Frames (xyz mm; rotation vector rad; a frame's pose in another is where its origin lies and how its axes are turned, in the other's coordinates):
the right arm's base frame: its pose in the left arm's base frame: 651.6 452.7 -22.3 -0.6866 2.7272 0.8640
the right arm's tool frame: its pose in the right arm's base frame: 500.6 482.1 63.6 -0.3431 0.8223 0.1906
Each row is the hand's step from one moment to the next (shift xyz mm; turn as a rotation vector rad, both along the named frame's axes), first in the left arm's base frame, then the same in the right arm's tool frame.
Working: the left arm's base frame: its pose in the right arm's tool frame: 417.2 -429.0 -260.3 -0.6661 2.1862 0.8637

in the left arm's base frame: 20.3 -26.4 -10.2 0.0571 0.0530 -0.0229
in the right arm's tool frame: 0.4 -28.7 -19.7 -0.0804 0.0059 -0.0098
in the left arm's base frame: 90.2 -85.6 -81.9 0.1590 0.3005 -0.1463
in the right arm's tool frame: -34.1 -133.9 -55.4 -0.3579 0.0550 0.0764
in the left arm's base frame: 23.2 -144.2 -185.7 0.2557 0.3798 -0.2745
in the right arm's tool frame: 4.9 -234.5 28.7 -0.5234 -0.0074 0.1046
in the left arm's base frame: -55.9 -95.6 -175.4 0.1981 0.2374 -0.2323
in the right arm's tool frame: 27.3 -179.3 100.7 -0.3761 -0.0569 0.0699
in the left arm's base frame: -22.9 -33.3 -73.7 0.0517 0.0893 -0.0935
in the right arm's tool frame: 6.6 -71.0 44.5 -0.1295 -0.0213 0.0467
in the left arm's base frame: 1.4 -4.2 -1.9 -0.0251 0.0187 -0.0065
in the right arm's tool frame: 1.1 -4.4 -1.6 0.0010 0.0125 0.0294
